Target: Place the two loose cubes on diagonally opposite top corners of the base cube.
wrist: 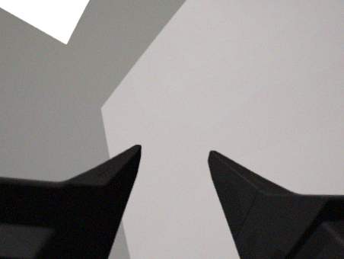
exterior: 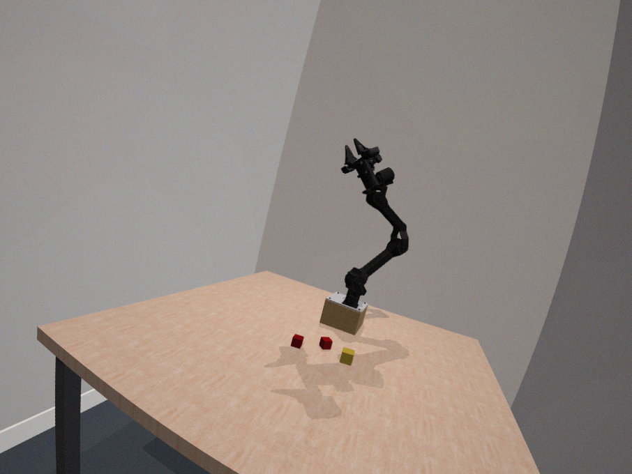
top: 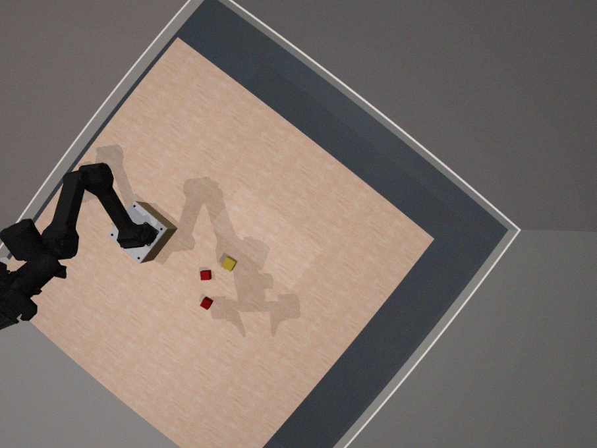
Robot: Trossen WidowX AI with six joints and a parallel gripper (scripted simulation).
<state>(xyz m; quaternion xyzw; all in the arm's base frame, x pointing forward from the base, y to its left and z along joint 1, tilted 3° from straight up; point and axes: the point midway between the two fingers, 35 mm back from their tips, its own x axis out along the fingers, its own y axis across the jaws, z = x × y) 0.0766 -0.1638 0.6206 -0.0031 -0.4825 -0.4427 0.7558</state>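
Right now the yellow base cube is 23 cm ahead of my gripper tip, 22 cm to the left of it and 74 cm below it.
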